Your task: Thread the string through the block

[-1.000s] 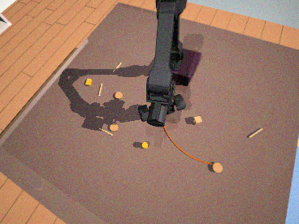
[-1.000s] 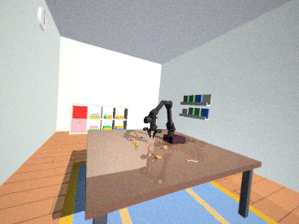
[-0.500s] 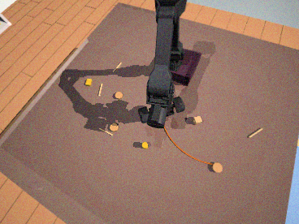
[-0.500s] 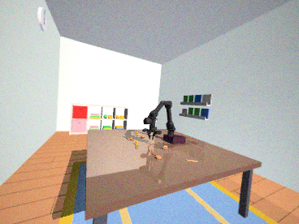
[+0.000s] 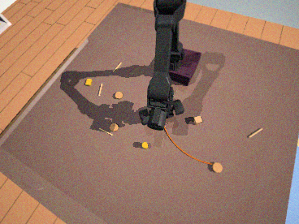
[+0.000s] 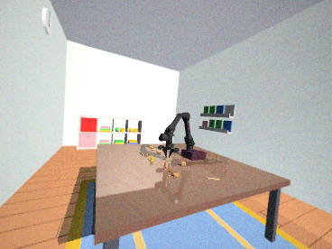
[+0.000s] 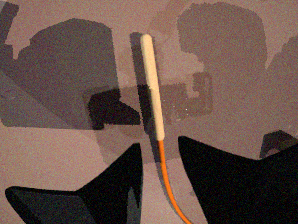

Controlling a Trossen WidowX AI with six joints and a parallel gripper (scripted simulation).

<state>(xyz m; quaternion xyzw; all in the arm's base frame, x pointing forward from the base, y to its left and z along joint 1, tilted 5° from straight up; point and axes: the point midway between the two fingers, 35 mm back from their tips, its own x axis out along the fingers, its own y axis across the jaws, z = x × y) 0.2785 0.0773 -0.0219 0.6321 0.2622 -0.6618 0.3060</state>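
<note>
My gripper tip is now 2 cm above the thin wooden stick, 1 cm to the left of it and 1 cm past it. The rest, counted from my gripper tip: small wooden block 15 cm to the left, 8 cm behind, 1 cm below; then yellow cylinder 15 cm ahead; then yellow cube 47 cm to the right, 1 cm below, 1 cm ahead.
</note>
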